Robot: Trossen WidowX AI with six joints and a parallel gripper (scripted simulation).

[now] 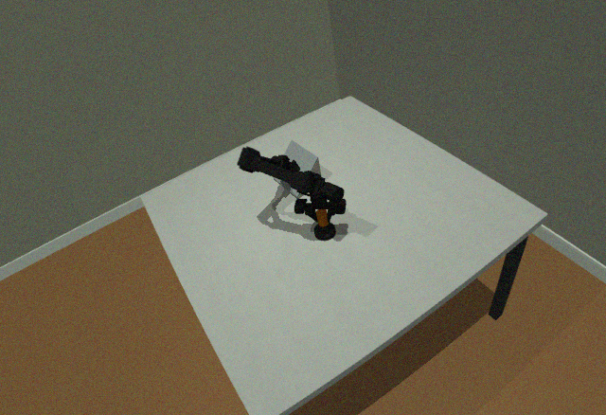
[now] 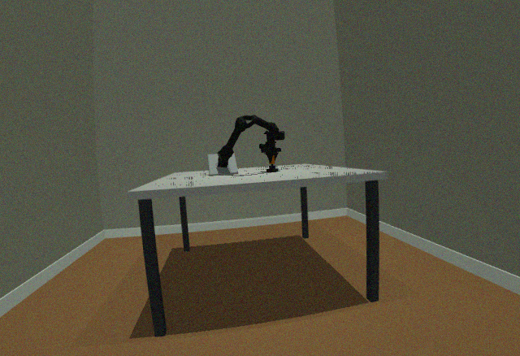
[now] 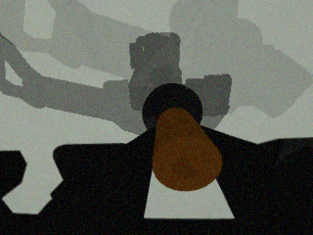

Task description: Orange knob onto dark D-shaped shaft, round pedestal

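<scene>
My gripper tip is now 3 cm above the dark round pedestal. Round my gripper tip: orange knob: 2 cm above.
</scene>
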